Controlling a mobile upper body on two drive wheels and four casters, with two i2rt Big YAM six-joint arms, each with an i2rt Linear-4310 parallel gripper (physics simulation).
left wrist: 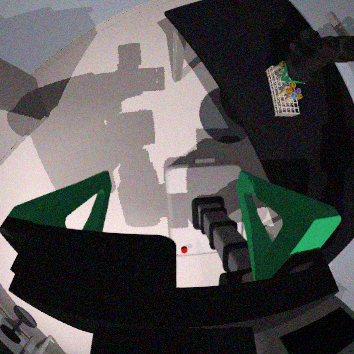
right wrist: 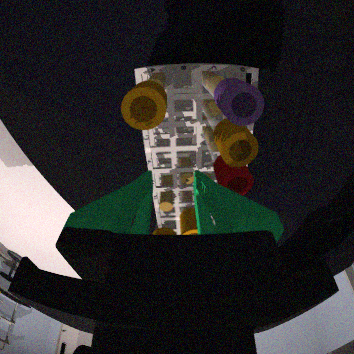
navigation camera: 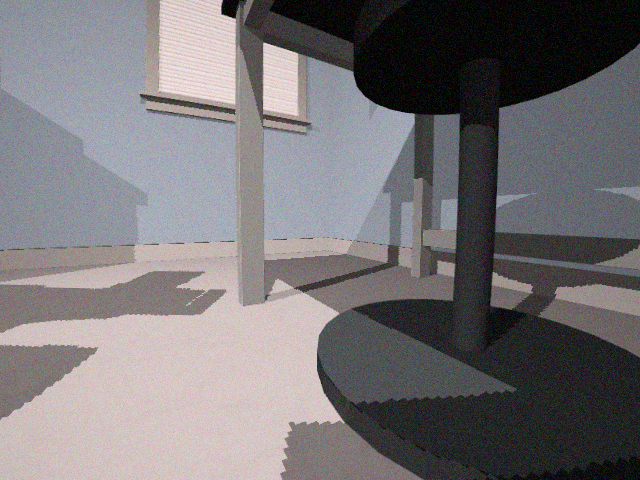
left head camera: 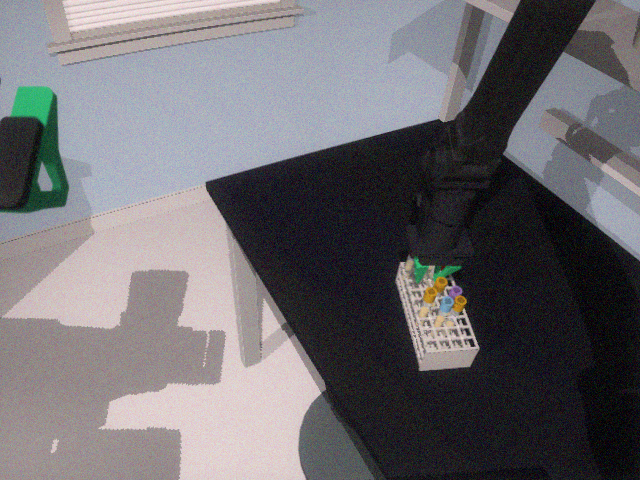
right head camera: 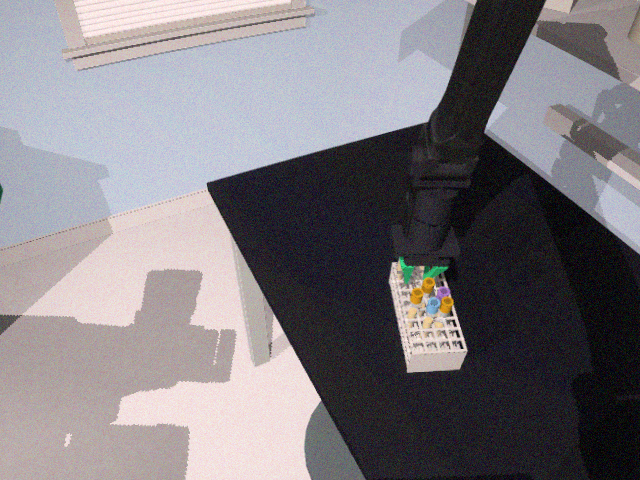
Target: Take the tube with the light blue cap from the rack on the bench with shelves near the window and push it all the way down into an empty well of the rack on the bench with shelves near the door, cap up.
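Frame: origin at the left arm's base, x ahead, y left, z up, level; centimetres.
Where they show: left gripper, fingertip midpoint: [left wrist: 173, 177]; right gripper, fingertip midpoint: [left wrist: 284, 79] [right wrist: 172, 177] [left head camera: 425, 280] [right head camera: 414, 281].
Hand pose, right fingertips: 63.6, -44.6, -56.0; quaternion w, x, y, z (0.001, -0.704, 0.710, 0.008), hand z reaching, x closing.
Note:
After its pixels a point has its place, as x, y, z.
The light blue-capped tube [left head camera: 447, 303] @[56.1, -46.0, -52.9] [right head camera: 433, 305] @[55.9, -45.9, -52.9] stands cap up in the white rack [left head camera: 448, 358] @[51.3, -47.1, -61.4] [right head camera: 436, 361] @[51.3, -47.3, -61.7] [left wrist: 287, 114] @[51.3, -47.6, -61.8] [right wrist: 148, 150] @[64.1, -42.6, -59.1] on the black bench, among orange and purple caps. In the right wrist view it does not show; the gripper body covers that end of the rack. My right gripper [left head camera: 429, 277] @[63.6, -44.6, -56.0] [right head camera: 416, 279] @[63.6, -44.6, -56.0] [right wrist: 172, 177] @[63.6, -44.6, -56.0] points down over the rack, behind the light blue cap in the head views, with its fingers a narrow gap apart and nothing between them. My left gripper [left wrist: 173, 177] @[34.5, -1.0, -13.3] is wide open and empty, away from the bench. The rack near the door does not show.
Near the right fingers in the right wrist view are a red cap [right wrist: 233, 175] @[66.0, -47.8, -52.9], an orange cap [right wrist: 236, 145] @[67.7, -47.6, -52.9] and a purple cap [right wrist: 239, 101] @[69.7, -47.5, -52.9]. The black bench [left head camera: 310, 206] @[93.2, -26.3, -64.8] [right head camera: 310, 206] @[93.2, -26.8, -64.8] meets the walls. A stool [left head camera: 330, 439] @[70.2, -34.6, -138.0] [navigation camera: 475, 206] @[66.6, -46.2, -117.4] stands by its front edge.

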